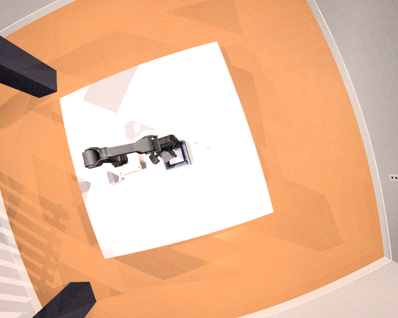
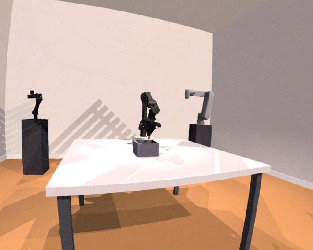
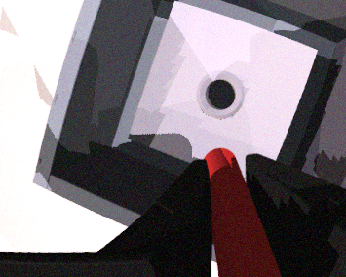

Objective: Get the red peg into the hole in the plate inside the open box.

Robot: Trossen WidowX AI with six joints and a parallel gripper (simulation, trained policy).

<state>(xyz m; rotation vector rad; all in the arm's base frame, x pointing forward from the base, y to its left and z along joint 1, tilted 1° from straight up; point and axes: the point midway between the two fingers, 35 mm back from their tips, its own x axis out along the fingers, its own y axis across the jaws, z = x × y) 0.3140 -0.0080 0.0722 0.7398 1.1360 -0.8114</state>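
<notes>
My gripper tip is now 1 cm past the red peg, 1 cm to the right of it and 2 cm below it. Round my gripper tip: pale plate: 1 cm ahead, 2 cm to the right, 9 cm below; grey box: 1 cm ahead, 2 cm to the right, 11 cm below.
</notes>
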